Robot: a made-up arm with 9 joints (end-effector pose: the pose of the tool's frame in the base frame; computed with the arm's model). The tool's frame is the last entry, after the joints. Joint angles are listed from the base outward.
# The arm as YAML. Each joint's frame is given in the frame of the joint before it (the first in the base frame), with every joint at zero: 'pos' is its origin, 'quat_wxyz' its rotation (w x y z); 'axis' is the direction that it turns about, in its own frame. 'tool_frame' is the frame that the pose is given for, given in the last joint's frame.
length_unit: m
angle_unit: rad
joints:
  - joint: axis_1
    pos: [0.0, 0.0, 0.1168]
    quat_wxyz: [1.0, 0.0, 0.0, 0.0]
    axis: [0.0, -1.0, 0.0]
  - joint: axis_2
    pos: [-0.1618, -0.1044, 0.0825]
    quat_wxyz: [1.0, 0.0, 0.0, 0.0]
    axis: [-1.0, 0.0, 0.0]
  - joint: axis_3
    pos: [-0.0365, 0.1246, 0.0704]
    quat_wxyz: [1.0, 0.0, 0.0, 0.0]
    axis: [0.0, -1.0, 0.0]
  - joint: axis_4
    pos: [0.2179, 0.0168, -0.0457]
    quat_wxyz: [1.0, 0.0, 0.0, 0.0]
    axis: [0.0, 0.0, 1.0]
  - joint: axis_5
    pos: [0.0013, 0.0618, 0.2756]
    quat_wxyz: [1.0, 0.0, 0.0, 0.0]
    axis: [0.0, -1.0, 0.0]
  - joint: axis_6
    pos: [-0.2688, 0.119, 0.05]
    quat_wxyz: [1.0, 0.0, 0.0, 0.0]
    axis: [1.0, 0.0, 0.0]
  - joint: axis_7
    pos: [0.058, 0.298, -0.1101]
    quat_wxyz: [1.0, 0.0, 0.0, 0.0]
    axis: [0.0, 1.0, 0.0]
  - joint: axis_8
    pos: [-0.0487, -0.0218, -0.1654]
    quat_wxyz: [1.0, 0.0, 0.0, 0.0]
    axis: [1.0, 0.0, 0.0]
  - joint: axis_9
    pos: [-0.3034, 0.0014, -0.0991]
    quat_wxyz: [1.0, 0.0, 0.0, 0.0]
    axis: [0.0, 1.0, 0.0]
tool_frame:
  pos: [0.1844, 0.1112, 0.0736]
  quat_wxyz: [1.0, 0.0, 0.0, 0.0]
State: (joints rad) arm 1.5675 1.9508 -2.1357 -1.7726 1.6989 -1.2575 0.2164 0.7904 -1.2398
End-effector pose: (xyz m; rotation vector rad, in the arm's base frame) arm -0.3060 -0.1067 -0.5370 -2.5468 1.4711 -0.2023
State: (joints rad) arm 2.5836 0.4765 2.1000 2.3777 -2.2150 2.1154 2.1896 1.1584 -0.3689
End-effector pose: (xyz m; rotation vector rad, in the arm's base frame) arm 0.3581 0.2285 -0.0233 1.7861 -1.6739 0.4720
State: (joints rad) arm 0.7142 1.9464 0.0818 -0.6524 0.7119 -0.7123 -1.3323 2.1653 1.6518
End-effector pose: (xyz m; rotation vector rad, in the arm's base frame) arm 0.2770 -0.5037 0.2178 -2.0023 1.1735 -0.6096
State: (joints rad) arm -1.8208 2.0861 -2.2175 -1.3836 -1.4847 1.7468 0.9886 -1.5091 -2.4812
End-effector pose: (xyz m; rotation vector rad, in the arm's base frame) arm 0.3390 -0.6809 -0.4541 -2.2793 -0.8605 1.7237
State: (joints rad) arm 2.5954 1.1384 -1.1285 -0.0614 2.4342 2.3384 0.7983 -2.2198 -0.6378
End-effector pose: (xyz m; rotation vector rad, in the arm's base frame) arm 0.4982 -0.4838 0.2126 1.8911 0.9101 0.0323
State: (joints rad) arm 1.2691 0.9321 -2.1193 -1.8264 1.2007 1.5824 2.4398 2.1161 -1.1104
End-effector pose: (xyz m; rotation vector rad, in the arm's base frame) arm 0.2942 -0.1360 -0.0784 -0.5722 0.2752 2.8051
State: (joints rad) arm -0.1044 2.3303 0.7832 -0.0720 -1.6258 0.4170 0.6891 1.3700 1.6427
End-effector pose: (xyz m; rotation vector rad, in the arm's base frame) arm -0.4254 0.0359 -1.0466 0.8459 0.9903 -1.2328
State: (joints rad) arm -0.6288 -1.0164 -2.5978 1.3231 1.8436 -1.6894 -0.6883 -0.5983 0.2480
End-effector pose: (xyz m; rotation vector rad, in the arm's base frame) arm -0.3836 0.3588 0.6093 0.0241 1.0171 0.3058
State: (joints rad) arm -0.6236 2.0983 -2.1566 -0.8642 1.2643 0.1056 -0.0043 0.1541 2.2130
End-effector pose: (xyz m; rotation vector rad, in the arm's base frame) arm -0.9210 -0.6428 0.7122 1.1097 -0.5566 2.4969
